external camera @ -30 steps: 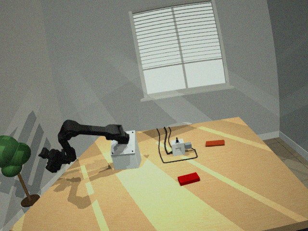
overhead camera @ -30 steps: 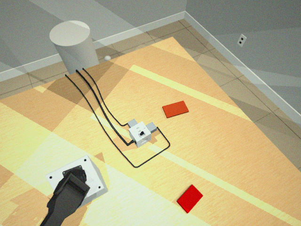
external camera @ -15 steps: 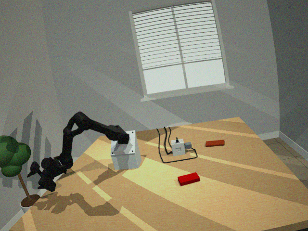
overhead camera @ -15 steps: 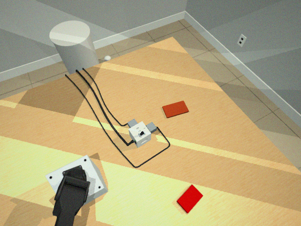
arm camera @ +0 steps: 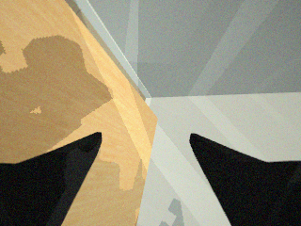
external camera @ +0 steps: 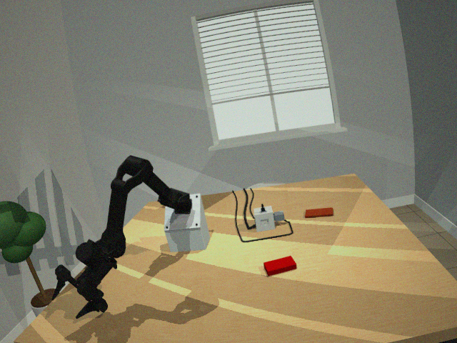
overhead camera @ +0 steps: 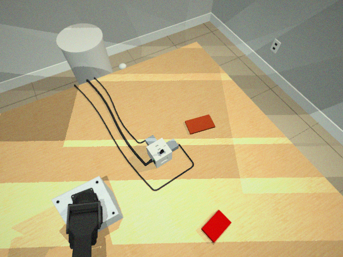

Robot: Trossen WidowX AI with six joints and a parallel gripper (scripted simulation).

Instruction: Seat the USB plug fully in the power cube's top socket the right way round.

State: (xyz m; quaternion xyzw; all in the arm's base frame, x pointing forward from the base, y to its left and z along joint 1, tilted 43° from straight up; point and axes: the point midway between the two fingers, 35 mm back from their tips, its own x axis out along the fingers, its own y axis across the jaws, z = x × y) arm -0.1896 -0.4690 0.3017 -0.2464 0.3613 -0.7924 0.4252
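Now: gripper tip 510 mm short of the black USB plug, 660 mm to the right of it and 20 mm below it. Round my gripper tip: orange flat block (740 mm ahead, 760 mm to the left, 70 mm below); red block (590 mm ahead, 350 mm to the left, 60 mm below).
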